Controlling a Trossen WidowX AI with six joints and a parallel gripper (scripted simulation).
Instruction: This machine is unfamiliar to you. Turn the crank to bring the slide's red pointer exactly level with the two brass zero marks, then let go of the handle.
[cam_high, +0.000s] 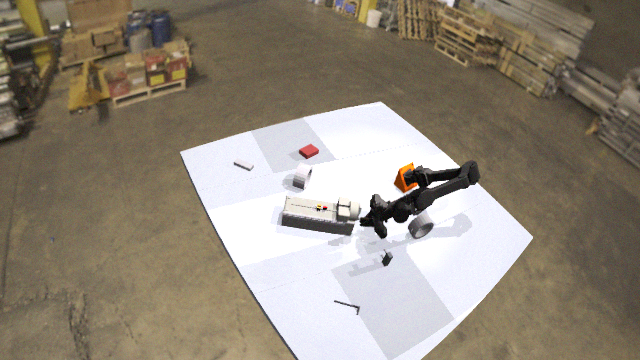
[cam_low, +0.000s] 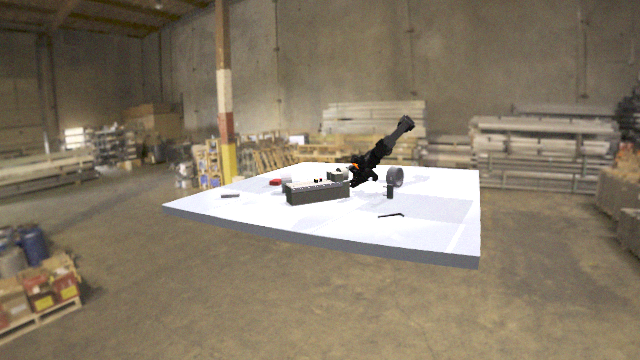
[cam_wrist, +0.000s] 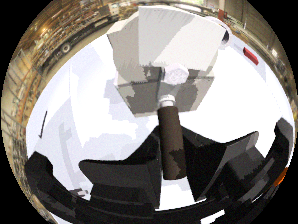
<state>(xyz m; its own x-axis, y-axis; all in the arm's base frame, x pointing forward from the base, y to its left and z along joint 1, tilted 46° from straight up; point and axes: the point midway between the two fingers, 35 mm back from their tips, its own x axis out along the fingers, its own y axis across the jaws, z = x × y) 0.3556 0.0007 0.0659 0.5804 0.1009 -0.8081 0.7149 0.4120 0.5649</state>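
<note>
Now: gripper tip 110 mm to the left of the red pointer, 90 mm short of it and 50 mm below it. The rest, counted from my gripper tip: hex key 270 mm ahead, 230 mm to the left, 30 mm below; dark crank handle 30 mm above, 10 mm to the left, 10 mm behind; small clip 170 mm to the left, 40 mm ahead.
</note>
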